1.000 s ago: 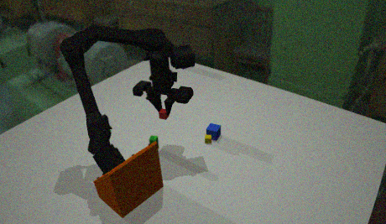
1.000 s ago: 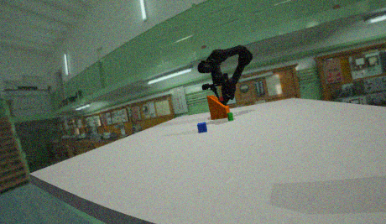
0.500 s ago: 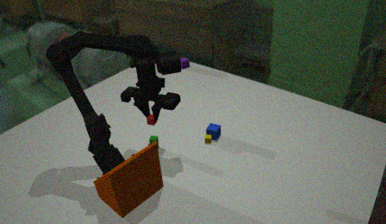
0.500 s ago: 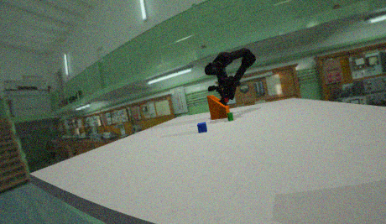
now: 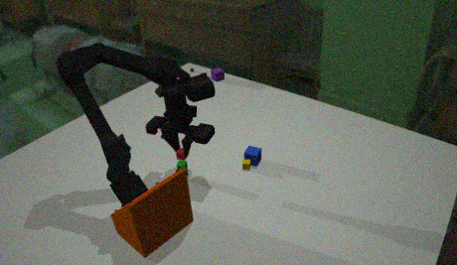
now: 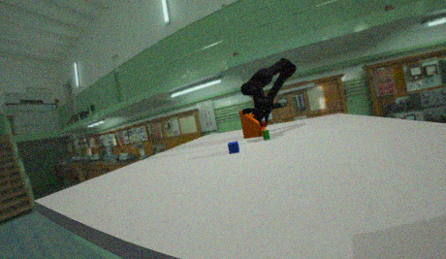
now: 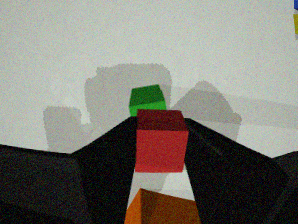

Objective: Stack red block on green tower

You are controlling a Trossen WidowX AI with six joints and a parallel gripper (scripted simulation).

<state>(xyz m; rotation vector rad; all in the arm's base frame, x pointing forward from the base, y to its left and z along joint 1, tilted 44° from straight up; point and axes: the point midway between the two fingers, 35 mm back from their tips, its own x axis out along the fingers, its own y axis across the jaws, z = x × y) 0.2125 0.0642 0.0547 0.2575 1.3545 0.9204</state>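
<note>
My gripper tip is 4 cm above the green block and 1 cm past it. Also, from my gripper tip: blue block (18 cm ahead, 10 cm to the right, 5 cm below); then small yellow block (14 cm ahead, 11 cm to the right, 6 cm below); then red block (1 cm behind).
</note>
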